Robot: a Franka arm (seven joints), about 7 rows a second.
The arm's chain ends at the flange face. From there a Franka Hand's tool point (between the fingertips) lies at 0.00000 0.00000 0.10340 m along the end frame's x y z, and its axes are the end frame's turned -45 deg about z.
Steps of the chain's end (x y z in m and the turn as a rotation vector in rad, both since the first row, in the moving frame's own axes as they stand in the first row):
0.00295 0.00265 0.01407 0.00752 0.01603 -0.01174
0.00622 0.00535 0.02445 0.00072 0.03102 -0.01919
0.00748 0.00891 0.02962 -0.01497 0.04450 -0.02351
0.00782 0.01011 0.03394 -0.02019 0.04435 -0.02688
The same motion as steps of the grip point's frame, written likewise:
0.00194 0.00457 0.01405 -0.00602 0.01665 -0.01174
0.00296 0.01037 0.02440 -0.02143 0.02244 -0.01919
0.00120 0.01591 0.02951 -0.04205 0.02088 -0.02351
0.00021 0.01737 0.03382 -0.04564 0.01708 -0.02688

